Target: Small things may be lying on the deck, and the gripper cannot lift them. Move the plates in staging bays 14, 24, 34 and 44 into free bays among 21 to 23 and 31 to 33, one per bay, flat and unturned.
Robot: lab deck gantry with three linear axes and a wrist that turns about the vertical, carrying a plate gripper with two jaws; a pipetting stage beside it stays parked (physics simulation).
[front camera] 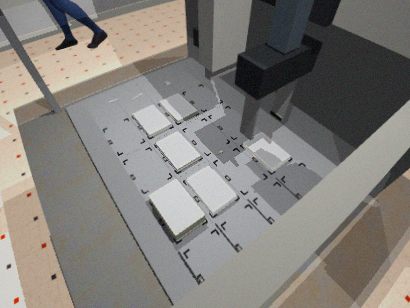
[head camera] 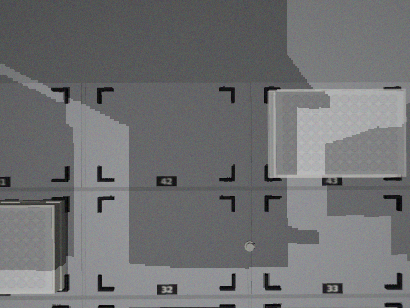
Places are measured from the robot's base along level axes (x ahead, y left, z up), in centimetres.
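Pixels of known places: gripper, fingertip midpoint: [front camera: 261, 125]; robot's base at its link origin: [front camera: 103, 130].
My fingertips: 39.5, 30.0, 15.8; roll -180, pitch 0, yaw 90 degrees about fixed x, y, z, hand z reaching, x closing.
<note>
Ahead of a thing's pixels: the offset from my fingertips to its middle, as dx, dy, dz.
White plates lie flat and square in the middle rows: one @(-33.1, -4.3, -15.1) [front camera: 178, 108] [head camera: 25, 245] in bay 31, and by the grid one @(-33.1, -15.0, -15.1) [front camera: 151, 120] in 21, one @(-16.7, -15.0, -15.1) [front camera: 178, 150] in 22 and one @(-0.3, -15.0, -15.1) [front camera: 212, 190] in 23. In the front view, the visible parts of bays 14, 24, 34 and 44 show bare deck; the front beam hides the rest. In the head view, bay 32 and bay 33 show no plate. My gripper [front camera: 263, 126] is open, with no plate between its jaws, raised above the deck behind bay 43's plate. The jaws do not show in the head view.
Another plate @(-0.3, +6.4, -15.1) [front camera: 267, 151] [head camera: 337, 133] lies in bay 43. A taller plate @(-0.3, -25.7, -13.7) [front camera: 177, 207] stands by the grid in bay 13. A small round thing @(-8.6, -4.6, -15.6) [front camera: 220, 151] [head camera: 249, 246] lies between bays 32 and 33. Thin pale things @(-51.7, -20.5, -15.5) [front camera: 115, 100] lie at the back left. A beam [front camera: 300, 215] crosses in front.
</note>
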